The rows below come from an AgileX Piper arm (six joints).
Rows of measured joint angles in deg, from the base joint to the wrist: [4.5 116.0 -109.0 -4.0 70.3 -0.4]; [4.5 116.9 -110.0 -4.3 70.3 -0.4]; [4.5 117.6 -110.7 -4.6 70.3 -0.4]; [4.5 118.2 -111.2 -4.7 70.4 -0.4]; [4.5 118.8 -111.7 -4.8 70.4 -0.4]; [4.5 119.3 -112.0 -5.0 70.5 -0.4]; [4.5 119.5 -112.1 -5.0 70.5 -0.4]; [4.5 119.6 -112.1 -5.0 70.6 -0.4]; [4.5 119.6 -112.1 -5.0 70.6 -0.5]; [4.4 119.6 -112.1 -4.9 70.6 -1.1]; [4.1 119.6 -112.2 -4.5 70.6 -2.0]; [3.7 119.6 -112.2 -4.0 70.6 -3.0]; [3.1 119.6 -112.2 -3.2 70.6 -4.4]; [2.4 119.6 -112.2 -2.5 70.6 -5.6]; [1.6 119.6 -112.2 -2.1 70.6 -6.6]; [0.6 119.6 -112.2 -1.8 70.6 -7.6]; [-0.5 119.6 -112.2 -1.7 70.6 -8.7]
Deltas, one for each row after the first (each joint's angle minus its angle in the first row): [0.0 0.9 -1.0 -0.3 0.0 0.0]; [0.0 1.6 -1.7 -0.6 0.0 0.0]; [0.0 2.2 -2.2 -0.7 0.1 0.0]; [0.0 2.8 -2.7 -0.8 0.1 0.0]; [0.0 3.3 -3.0 -1.0 0.2 0.0]; [0.0 3.5 -3.1 -1.0 0.2 0.0]; [0.0 3.6 -3.1 -1.0 0.3 0.0]; [0.0 3.6 -3.1 -1.0 0.3 -0.1]; [-0.1 3.6 -3.1 -0.9 0.3 -0.7]; [-0.4 3.6 -3.2 -0.5 0.3 -1.6]; [-0.8 3.6 -3.2 0.0 0.3 -2.6]; [-1.4 3.6 -3.2 0.8 0.3 -4.0]; [-2.1 3.6 -3.2 1.5 0.3 -5.2]; [-2.9 3.6 -3.2 1.9 0.3 -6.2]; [-3.9 3.6 -3.2 2.2 0.3 -7.2]; [-5.0 3.6 -3.2 2.3 0.3 -8.3]
